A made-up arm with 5 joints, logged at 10 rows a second.
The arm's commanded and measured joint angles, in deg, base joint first. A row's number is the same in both.
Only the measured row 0 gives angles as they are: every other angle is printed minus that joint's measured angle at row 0.
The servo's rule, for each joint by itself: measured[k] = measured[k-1] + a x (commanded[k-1-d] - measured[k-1]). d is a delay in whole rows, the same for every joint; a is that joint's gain. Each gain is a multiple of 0.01, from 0.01 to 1. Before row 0 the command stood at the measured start. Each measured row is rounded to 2 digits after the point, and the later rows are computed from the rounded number. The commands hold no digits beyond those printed.
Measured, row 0:
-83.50, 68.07, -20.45, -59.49, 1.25
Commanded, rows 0 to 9:
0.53, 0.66, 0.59, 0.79, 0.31
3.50, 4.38, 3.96, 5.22, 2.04
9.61, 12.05, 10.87, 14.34, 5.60
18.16, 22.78, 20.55, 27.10, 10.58
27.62, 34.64, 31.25, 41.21, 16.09
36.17, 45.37, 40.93, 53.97, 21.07
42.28, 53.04, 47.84, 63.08, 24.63
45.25, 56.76, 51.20, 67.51, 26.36
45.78, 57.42, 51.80, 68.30, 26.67
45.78, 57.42, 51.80, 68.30, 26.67
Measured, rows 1 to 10:
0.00, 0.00, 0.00, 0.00, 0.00
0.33, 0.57, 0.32, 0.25, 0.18
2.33, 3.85, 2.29, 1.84, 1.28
6.92, 10.90, 6.92, 5.84, 3.83
14.00, 21.12, 14.28, 12.64, 7.81
22.58, 32.75, 23.44, 21.78, 12.70
31.14, 43.60, 32.88, 32.08, 17.64
38.16, 51.72, 40.96, 42.00, 21.76
42.63, 56.05, 46.49, 50.16, 24.47
44.61, 57.23, 49.36, 55.96, 25.77
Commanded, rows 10 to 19:
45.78, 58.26, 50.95, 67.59, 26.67
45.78, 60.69, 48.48, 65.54, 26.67
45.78, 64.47, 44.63, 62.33, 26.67
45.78, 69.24, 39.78, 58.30, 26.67
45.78, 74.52, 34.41, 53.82, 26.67
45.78, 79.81, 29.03, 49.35, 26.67
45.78, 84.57, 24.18, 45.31, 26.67
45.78, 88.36, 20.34, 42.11, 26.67
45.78, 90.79, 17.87, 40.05, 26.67
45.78, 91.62, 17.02, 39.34, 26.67
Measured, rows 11 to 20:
45.35, 57.39, 50.68, 59.91, 26.30
45.62, 58.14, 50.83, 62.37, 26.52
45.72, 60.33, 49.56, 63.38, 26.61
45.76, 63.89, 46.90, 63.04, 26.65
45.77, 68.49, 43.06, 61.52, 26.66
45.78, 73.68, 38.39, 59.06, 26.67
45.78, 78.95, 33.34, 55.95, 26.67
45.78, 83.78, 28.39, 52.55, 26.67
45.78, 87.72, 24.04, 49.21, 26.67
45.78, 90.36, 20.71, 46.28, 26.67

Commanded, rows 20 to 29:
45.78, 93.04, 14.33, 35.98, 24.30
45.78, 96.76, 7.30, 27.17, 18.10
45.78, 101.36, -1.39, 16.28, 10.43
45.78, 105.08, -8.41, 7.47, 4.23
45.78, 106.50, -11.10, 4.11, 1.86
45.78, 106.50, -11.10, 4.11, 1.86
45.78, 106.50, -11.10, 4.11, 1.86
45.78, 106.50, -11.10, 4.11, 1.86
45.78, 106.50, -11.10, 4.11, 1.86
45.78, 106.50, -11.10, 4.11, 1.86
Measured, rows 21 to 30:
45.78, 91.44, 18.72, 44.06, 26.67
45.78, 92.82, 16.35, 41.47, 25.27
45.78, 96.21, 11.46, 36.89, 21.04
45.78, 100.64, 4.52, 30.29, 14.78
45.78, 104.46, -2.46, 22.99, 8.56
45.78, 106.21, -7.13, 16.95, 4.61
45.78, 106.46, -9.27, 12.84, 2.99
45.78, 106.49, -10.26, 10.05, 2.32
45.78, 106.50, -10.71, 8.15, 2.05
45.78, 106.50, -10.92, 6.86, 1.94

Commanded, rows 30 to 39:
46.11, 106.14, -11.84, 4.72, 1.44
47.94, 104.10, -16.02, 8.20, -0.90
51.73, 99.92, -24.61, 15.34, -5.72
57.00, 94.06, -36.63, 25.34, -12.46
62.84, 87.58, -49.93, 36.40, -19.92
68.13, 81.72, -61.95, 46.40, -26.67
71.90, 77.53, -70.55, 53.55, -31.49
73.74, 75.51, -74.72, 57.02, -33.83
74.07, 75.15, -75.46, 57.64, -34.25
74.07, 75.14, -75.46, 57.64, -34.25
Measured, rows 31 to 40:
45.78, 106.50, -11.02, 5.98, 1.89
45.99, 106.19, -11.46, 5.58, 1.62
47.22, 104.39, -13.92, 6.42, 0.13
50.06, 100.55, -19.69, 9.27, -3.32
54.43, 94.97, -28.84, 14.41, -8.71
59.73, 88.61, -40.23, 21.45, -15.32
65.02, 82.68, -51.96, 29.43, -22.02
69.35, 78.25, -62.00, 37.15, -27.61
72.12, 75.89, -68.87, 43.51, -31.28
73.35, 75.25, -72.43, 48.03, -33.03

